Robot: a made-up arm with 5 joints.
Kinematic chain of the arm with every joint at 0, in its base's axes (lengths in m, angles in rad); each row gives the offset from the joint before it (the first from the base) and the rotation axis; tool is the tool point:
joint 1: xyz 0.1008 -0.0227 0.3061 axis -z
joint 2: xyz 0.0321 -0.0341 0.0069 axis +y
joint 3: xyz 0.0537 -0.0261 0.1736 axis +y
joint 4: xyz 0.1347 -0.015 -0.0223 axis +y
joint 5: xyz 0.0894 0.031 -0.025 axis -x
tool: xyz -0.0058 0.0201 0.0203
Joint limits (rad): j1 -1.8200..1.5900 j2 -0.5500..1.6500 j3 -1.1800..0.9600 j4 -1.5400..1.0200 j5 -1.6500..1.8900
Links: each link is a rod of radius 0.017 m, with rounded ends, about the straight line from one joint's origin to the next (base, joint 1, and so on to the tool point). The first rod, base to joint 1, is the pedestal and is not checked.
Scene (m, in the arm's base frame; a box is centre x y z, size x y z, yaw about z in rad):
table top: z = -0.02
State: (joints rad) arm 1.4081 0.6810 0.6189 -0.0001 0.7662
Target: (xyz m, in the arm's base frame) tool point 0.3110 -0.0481 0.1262
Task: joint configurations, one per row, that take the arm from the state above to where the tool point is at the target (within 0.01 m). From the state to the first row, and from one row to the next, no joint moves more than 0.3 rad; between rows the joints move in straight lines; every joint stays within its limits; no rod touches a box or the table.
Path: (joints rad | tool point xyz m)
1: 1.1357 0.7582 0.5617 -0.0226 0.7657 | 0.1715 -0.2120 0.1790
2: 0.8634 0.8354 0.5044 -0.0451 0.7651 | 0.2224 -0.1890 0.1664
3: 0.5910 0.9126 0.4472 -0.0676 0.7646 | 0.2651 -0.1518 0.1533
4: 0.3187 0.9898 0.3899 -0.0901 0.7641 | 0.2956 -0.1034 0.1399
5: 0.0463 1.0670 0.3327 -0.1126 0.7635 | 0.3110 -0.0481 0.1262

